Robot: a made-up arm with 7 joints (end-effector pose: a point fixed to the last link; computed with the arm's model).
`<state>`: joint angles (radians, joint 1 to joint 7).
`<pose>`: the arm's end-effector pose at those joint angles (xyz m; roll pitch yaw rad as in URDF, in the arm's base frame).
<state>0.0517 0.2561 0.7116 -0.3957 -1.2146 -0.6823 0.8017</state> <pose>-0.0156 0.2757 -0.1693 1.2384 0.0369 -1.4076</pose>
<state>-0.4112 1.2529 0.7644 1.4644 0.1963 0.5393 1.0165</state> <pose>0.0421 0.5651 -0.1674 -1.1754 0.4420 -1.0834</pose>
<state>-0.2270 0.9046 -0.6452 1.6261 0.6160 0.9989 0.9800</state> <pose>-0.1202 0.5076 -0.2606 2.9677 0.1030 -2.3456</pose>
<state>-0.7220 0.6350 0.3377 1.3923 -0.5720 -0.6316 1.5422</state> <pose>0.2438 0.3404 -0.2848 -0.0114 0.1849 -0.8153</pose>
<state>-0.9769 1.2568 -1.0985 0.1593 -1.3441 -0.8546 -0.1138</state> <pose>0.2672 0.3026 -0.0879 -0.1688 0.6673 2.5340</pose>
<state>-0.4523 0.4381 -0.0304 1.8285 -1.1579 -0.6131 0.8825</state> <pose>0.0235 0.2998 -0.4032 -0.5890 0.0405 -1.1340</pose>
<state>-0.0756 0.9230 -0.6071 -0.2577 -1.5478 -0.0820 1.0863</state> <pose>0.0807 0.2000 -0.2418 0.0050 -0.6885 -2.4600</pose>
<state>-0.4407 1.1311 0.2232 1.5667 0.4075 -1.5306 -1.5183</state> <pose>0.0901 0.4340 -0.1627 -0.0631 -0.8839 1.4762</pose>
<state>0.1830 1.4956 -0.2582 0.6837 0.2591 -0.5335 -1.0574</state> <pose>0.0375 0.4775 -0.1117 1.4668 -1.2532 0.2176</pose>
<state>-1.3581 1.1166 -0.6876 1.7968 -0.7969 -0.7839 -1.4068</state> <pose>0.2742 0.4737 -0.0033 -0.6134 -0.1457 2.5541</pose>
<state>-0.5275 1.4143 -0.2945 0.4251 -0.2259 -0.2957 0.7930</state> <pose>0.2093 0.3959 -0.0678 -1.3065 0.8345 3.1154</pose>
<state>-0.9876 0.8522 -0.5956 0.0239 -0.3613 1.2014 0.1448</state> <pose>0.3630 0.1793 -0.1650 -0.9283 -0.4166 -3.0061</pose>
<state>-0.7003 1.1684 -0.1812 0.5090 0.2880 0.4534 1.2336</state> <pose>0.2858 0.4125 -0.1290 -1.7975 1.2123 -2.7817</pose>
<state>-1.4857 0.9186 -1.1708 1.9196 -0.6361 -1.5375 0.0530</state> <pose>0.3064 0.3408 -0.0286 -1.6232 0.6355 2.3539</pose>
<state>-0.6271 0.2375 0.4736 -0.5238 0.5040 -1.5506 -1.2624</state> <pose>0.1234 0.1109 -0.1324 -2.4790 -0.3544 1.9347</pose>
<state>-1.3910 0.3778 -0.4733 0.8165 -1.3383 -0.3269 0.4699</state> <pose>0.4529 0.0664 -0.0640 0.7893 0.2980 -2.7649</pose>
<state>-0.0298 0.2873 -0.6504 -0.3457 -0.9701 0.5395 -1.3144</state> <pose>0.0512 -0.0293 -0.3123 0.9595 0.8918 1.4390</pose>
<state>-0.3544 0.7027 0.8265 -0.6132 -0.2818 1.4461 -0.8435</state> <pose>0.1627 0.3661 -0.0646 0.0485 -0.1540 2.9501</pose>
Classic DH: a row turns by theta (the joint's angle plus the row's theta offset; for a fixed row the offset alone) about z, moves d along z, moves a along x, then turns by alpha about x. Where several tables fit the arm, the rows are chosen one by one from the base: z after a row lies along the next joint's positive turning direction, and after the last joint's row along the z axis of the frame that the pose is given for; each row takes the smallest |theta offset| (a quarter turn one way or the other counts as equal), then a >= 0, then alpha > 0; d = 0 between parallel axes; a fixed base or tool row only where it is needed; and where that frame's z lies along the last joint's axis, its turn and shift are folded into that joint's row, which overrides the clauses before.
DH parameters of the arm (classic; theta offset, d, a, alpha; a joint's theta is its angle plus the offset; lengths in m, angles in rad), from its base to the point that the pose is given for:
base (fixed): -0.071 0.0306 -0.0299 -1.3004
joint 1: -1.3111 0.0637 -0.0241 -1.5708
joint 2: 1.2915 -0.0454 -0.01 1.5708
joint 3: 1.5708 -0.3008 0.0202 -1.5708
joint 4: 1.5708 -0.02 0.0334 1.5708
joint 5: 0 0.1554 0.0095 -1.5708
joint 6: -1.5708 -0.01 0.0847 1.5708
joint 7: 1.5708 -0.0489 0.01 -0.2501
tool (fixed): 1.571 0.0883 0 0

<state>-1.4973 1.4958 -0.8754 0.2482 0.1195 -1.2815 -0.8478</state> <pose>0.2412 0.2762 0.0770 -1.8377 -0.9573 1.7530</pose>
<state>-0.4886 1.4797 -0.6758 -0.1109 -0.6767 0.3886 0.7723</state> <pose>0.1834 0.3243 -0.1405 -1.0997 0.0782 -2.9103</pose>
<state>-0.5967 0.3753 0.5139 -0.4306 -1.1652 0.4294 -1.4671</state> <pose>0.2648 0.2253 -0.0782 -0.7685 0.7816 0.9199</pose>
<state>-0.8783 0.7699 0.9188 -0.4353 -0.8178 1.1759 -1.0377</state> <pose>0.2413 0.3468 0.0619 -0.2268 0.5653 2.1065</pose>
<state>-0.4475 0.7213 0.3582 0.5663 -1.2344 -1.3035 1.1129</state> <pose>0.1303 0.3607 -0.1738 1.2452 -0.1471 -0.9405</pose>
